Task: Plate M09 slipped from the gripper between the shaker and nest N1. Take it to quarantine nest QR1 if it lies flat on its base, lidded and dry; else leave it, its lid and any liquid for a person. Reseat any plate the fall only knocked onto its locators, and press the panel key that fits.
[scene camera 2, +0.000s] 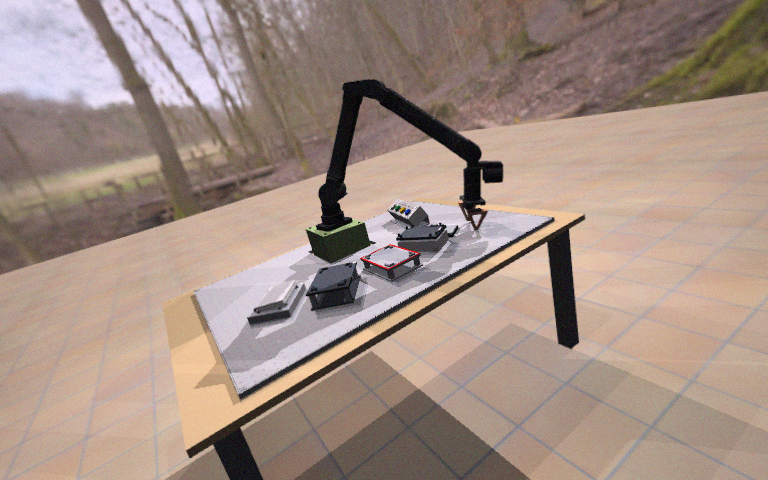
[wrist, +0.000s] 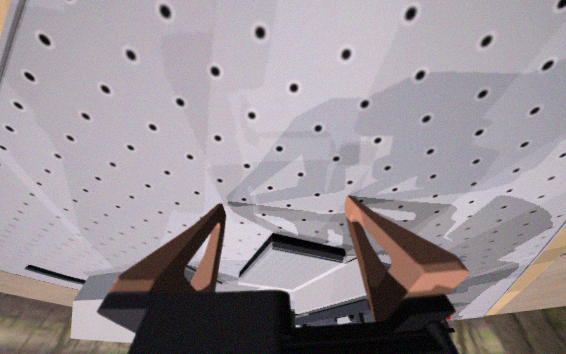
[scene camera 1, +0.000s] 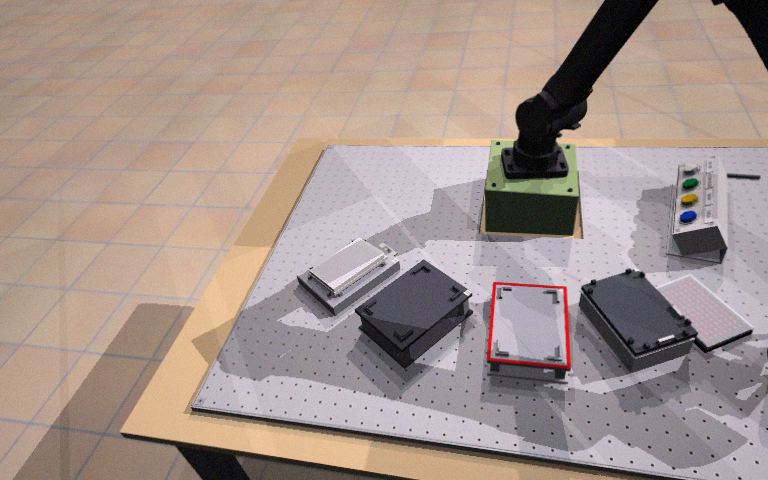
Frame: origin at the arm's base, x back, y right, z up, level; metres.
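Seen in the pictures: gripper, fingertip midpoint: [scene camera 2: 472, 225] [wrist: 284, 205]; arm's base, origin of the base link: [scene camera 2: 334, 225] [scene camera 1: 533, 165].
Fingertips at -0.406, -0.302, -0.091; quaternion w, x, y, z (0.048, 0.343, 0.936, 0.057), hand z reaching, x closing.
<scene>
Offsets run from my fingertips to a thing's top centre, as dx, dy, dz. "spot": to the spot under its first point.
My gripper [scene camera 2: 474, 218] [wrist: 284, 205] is open and empty above the pegboard, at the far right of the table in scene camera 2. A pale rectangular piece with a pinkish dot grid and dark sides @(spot: +0.078, +0.079, +0.011) [scene camera 1: 707, 311] [wrist: 295, 272] lies beside the grey box with a dark, knobbed top @(spot: +0.057, +0.199, +0.053) [scene camera 1: 637, 308] [scene camera 2: 421, 232]. A white plate @(+0.214, +0.674, +0.044) [scene camera 1: 348, 264] [scene camera 2: 278, 297] rests on the low grey base at the left; its exact seating is unclear. The red-edged stand [scene camera 1: 529, 322] [scene camera 2: 390, 256] bears no plate. The key panel @(+0.311, +0.010, +0.081) [scene camera 1: 699, 209] [scene camera 2: 408, 212] has white, green, yellow and blue keys. Labels, lid and liquid cannot be made out.
A dark stand with corner locators @(spot: +0.088, +0.542, +0.050) [scene camera 1: 416, 305] [scene camera 2: 334, 280] is between the low grey base and the red-edged stand. The arm's green pedestal [scene camera 1: 531, 209] [scene camera 2: 338, 240] is behind the stands. A dark rod @(spot: +0.430, -0.125, +0.002) [scene camera 1: 743, 176] [wrist: 55, 274] lies near the panel.
</scene>
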